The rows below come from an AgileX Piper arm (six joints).
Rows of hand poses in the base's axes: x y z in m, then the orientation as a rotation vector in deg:
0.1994 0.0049 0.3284 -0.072 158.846 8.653
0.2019 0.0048 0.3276 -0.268 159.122 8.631
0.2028 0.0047 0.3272 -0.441 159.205 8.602
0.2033 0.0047 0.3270 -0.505 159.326 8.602
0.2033 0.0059 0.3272 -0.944 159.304 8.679
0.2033 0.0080 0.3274 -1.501 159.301 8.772
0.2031 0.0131 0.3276 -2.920 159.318 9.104
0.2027 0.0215 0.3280 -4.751 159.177 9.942
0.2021 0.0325 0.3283 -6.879 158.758 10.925
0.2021 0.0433 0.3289 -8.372 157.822 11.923
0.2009 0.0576 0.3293 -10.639 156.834 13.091
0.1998 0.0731 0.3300 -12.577 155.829 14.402
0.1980 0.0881 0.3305 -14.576 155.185 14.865
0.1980 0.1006 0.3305 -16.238 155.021 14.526
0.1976 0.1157 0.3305 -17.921 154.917 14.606
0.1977 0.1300 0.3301 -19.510 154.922 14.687
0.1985 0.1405 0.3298 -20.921 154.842 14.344
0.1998 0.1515 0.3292 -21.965 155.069 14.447
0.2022 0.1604 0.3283 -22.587 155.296 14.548
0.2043 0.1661 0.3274 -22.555 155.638 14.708
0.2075 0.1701 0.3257 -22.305 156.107 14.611
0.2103 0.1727 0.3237 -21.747 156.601 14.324
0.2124 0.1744 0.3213 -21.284 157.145 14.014
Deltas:
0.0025 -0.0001 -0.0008 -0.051 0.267 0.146
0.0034 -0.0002 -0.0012 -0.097 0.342 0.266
0.0039 -0.0002 -0.0014 -0.109 0.461 0.316
0.0039 0.0010 -0.0012 -0.111 0.428 0.630
0.0039 0.0031 -0.0010 -0.118 0.412 1.029
0.0037 0.0082 -0.0008 -0.070 0.408 2.059
0.0033 0.0166 -0.0004 0.282 0.281 3.436
0.0027 0.0276 -0.0001 0.708 -0.094 5.033
0.0027 0.0384 0.0005 1.250 -0.959 6.186
0.0015 0.0527 0.0009 1.818 -1.831 7.914
0.0004 0.0682 0.0016 2.533 -2.682 9.444
-0.0014 0.0832 0.0021 2.630 -3.213 10.916
-0.0014 0.0957 0.0021 2.182 -3.326 12.047
-0.0018 0.1108 0.0021 2.023 -3.328 13.248
-0.0017 0.1251 0.0017 1.872 -3.213 14.381
-0.0009 0.1356 0.0014 1.449 -3.216 15.334
0.0004 0.1466 0.0008 1.375 -2.898 16.078
0.0028 0.1555 -0.0001 1.354 -2.611 16.522
0.0049 0.1612 -0.0010 1.455 -2.261 16.510
0.0081 0.1652 -0.0027 1.399 -1.824 16.308
0.0109 0.1678 -0.0047 1.248 -1.402 15.866
0.0130 0.1695 -0.0071 1.068 -0.922 15.489

